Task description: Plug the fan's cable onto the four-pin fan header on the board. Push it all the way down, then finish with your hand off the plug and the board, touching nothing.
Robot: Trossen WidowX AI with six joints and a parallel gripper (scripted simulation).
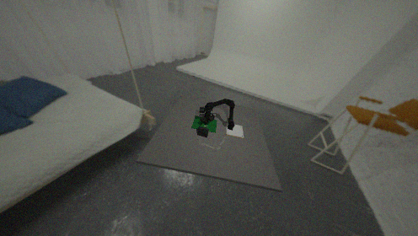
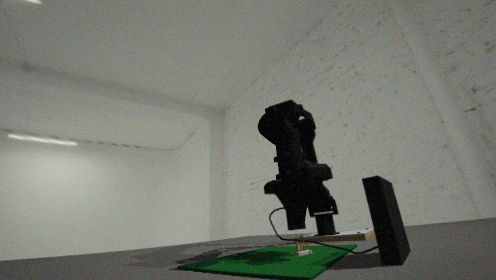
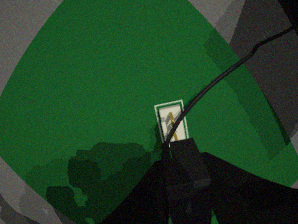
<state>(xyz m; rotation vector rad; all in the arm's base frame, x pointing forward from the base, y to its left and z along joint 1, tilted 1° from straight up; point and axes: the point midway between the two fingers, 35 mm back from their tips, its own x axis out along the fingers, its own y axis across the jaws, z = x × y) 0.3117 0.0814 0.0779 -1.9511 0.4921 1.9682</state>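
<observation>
Right now my gripper tip is 20 mm short of the green board, 40 mm to the left of it and 80 mm above it. Round my gripper tip: black fan 10 mm behind, 150 mm to the left; black plug 10 mm ahead, 10 mm above.
</observation>
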